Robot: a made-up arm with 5 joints. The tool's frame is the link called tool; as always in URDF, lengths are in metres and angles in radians.
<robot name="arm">
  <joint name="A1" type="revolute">
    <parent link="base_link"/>
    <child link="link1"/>
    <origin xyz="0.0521 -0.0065 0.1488"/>
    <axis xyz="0 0 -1"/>
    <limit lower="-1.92" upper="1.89"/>
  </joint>
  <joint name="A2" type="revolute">
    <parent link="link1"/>
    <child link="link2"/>
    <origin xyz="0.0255 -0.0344 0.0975"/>
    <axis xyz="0 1 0"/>
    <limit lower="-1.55" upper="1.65"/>
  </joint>
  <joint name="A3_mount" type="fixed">
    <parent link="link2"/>
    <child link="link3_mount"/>
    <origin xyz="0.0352 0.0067 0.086"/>
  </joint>
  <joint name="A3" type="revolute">
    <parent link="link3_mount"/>
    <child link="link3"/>
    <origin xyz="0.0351 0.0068 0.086"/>
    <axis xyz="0 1 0"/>
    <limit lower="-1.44" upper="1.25"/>
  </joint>
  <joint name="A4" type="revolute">
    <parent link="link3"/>
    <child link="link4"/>
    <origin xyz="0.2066 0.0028 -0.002"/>
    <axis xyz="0 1 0"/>
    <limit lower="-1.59" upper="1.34"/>
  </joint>
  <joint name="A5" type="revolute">
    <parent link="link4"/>
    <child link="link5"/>
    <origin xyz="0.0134 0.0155 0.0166"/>
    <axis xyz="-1 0 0"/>
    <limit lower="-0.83" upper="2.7"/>
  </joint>
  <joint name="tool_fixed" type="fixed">
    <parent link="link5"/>
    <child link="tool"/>
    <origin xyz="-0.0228 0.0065 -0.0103" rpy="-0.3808 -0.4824 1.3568"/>
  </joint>
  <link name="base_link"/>
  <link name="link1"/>
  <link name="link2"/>
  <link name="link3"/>
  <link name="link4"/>
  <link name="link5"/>
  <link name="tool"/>
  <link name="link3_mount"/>
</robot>
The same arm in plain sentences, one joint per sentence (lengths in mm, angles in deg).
The arm has five revolute joints in a row. What follows holds with every joint at zero, and every direction is one of the base frame's.
Joint 1 sits 52.1 mm along +x and 6.5 mm along -y and 148.8 mm along +z from the base frame's origin and rotates about -z, from -110.01 to 108.29 deg.
Joint 2 sits 25.5 mm along +x and 34.4 mm along -y and 97.5 mm along +z from joint 1 and rotates about +y, from -88.81 to 94.54 deg.
Joint 3 sits 70.3 mm along +x and 13.5 mm along +y and 172.0 mm along +z from joint 2 and rotates about +y, from -82.51 to 71.62 deg.
Joint 4 sits 206.6 mm along +x and 2.8 mm along +y and 2.0 mm along -z from joint 3 and rotates about +y, from -91.10 to 76.78 deg.
Joint 5 sits 13.4 mm along +x and 15.5 mm along +y and 16.6 mm along +z from joint 4 and rotates about -x, from -47.56 to 154.70 deg.
The tool frame, which is the frame that the pose is given for, sits 22.8 mm along -x and 6.5 mm along +y and 10.3 mm along -z from joint 5; its axes are the base frame's turned by roll -21.82, pitch -27.64 and yaw 77.74 deg (as in URDF: about the fixed x, then y, then z).

